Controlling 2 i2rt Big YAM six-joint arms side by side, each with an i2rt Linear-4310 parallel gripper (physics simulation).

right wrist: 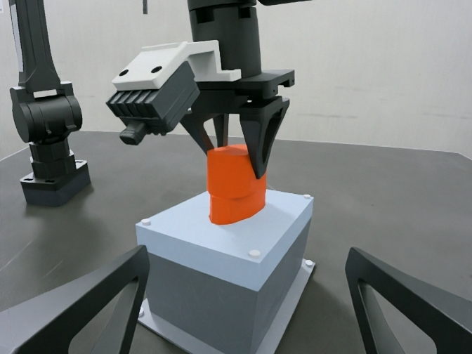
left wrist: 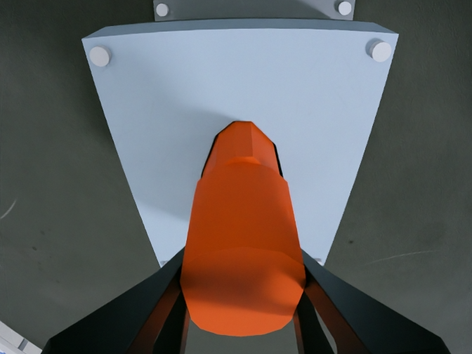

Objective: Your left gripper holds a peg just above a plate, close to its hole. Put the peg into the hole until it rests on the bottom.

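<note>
The orange peg (left wrist: 242, 210) (right wrist: 232, 200) stands about upright, a wider upper part above a narrower lower part. The lower part meets the top of the pale blue plate (left wrist: 325, 90) (right wrist: 175, 220); its step is still above the plate. Dark slivers of the hole (left wrist: 278, 160) show along both sides of the peg in the left wrist view; the rest of the hole is hidden. How deep the peg's end sits cannot be told. My left gripper (left wrist: 241, 253) (right wrist: 240, 173) is shut on the peg's upper part. My right gripper (right wrist: 248, 257) is open and empty, in front of the plate.
The plate tops a grey block (right wrist: 200, 290) on a thin base flange (left wrist: 250, 10) (right wrist: 290, 300) with white screw heads. A black arm (right wrist: 47, 120) stands at the left back. The left arm's camera housing (right wrist: 160, 95) juts out above the plate's left side. A white object (left wrist: 12, 340) shows at the lower left.
</note>
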